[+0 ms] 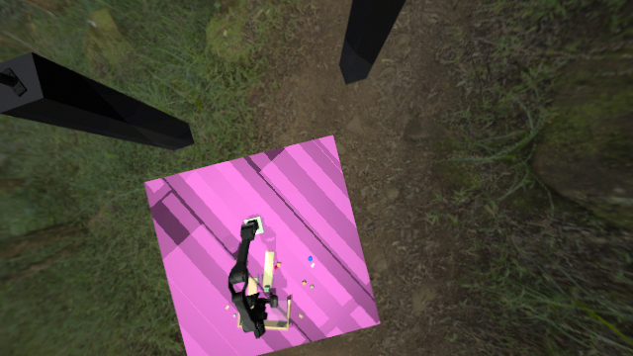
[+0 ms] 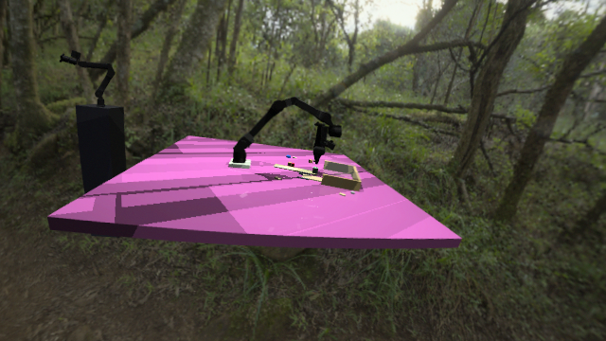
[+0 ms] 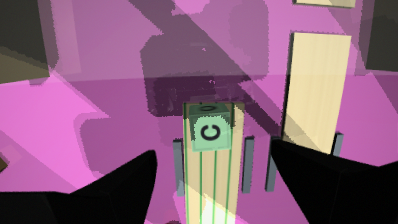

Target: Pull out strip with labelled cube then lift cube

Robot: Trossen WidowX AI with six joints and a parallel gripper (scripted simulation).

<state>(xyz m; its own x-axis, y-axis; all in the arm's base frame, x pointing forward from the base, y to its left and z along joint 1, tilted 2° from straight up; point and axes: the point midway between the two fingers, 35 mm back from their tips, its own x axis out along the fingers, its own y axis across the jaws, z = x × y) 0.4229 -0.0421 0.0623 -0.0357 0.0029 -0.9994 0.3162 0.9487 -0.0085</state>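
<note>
The green-striped strip lies 100 mm behind my gripper tip, 40 mm to the left of it and 60 mm below it. Also, from my gripper tip: blue thing (90 mm behind, 320 mm to the left, 60 mm below).
</note>
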